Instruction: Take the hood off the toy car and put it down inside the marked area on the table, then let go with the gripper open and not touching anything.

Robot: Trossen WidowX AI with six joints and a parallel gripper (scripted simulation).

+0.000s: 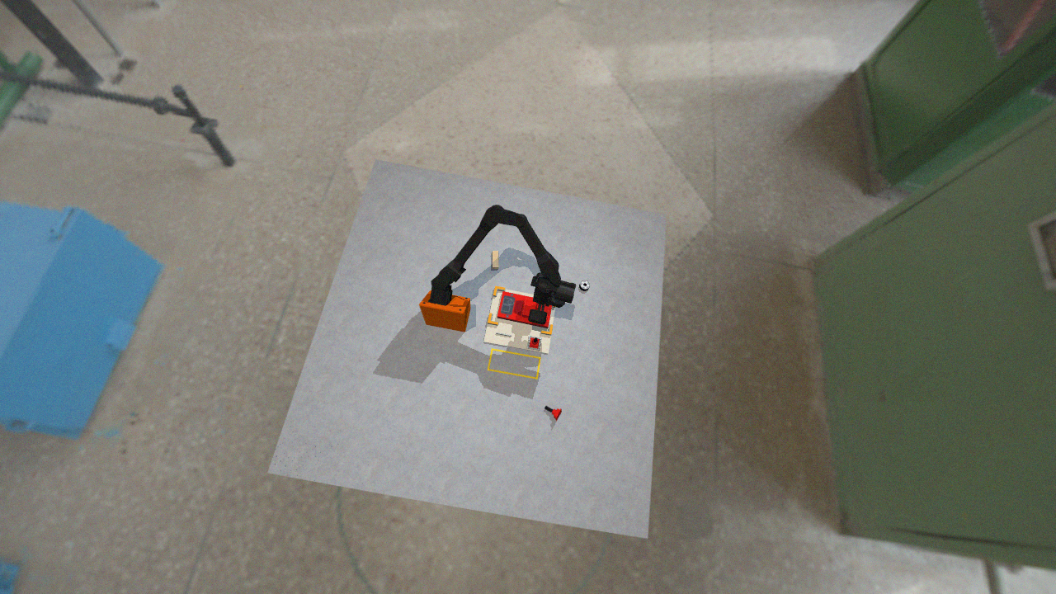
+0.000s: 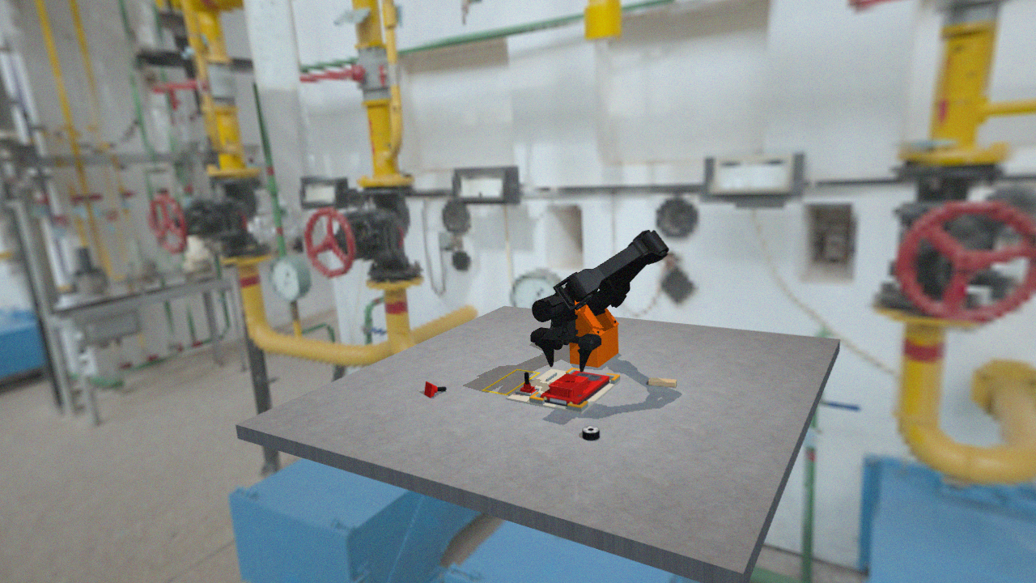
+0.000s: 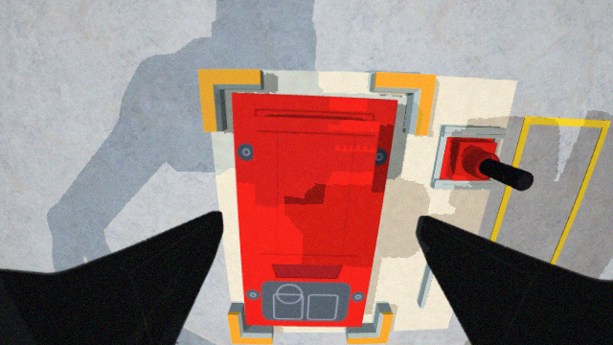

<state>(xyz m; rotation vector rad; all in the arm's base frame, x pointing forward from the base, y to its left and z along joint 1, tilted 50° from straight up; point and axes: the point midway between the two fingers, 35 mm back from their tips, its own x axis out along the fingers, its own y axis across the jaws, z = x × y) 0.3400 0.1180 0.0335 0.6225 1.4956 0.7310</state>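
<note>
My gripper tip is 50 mm above the red hood panel and 10 mm past it. Round my gripper tip: white wheel: 160 mm to the left, 160 mm ahead, 80 mm below.
</note>
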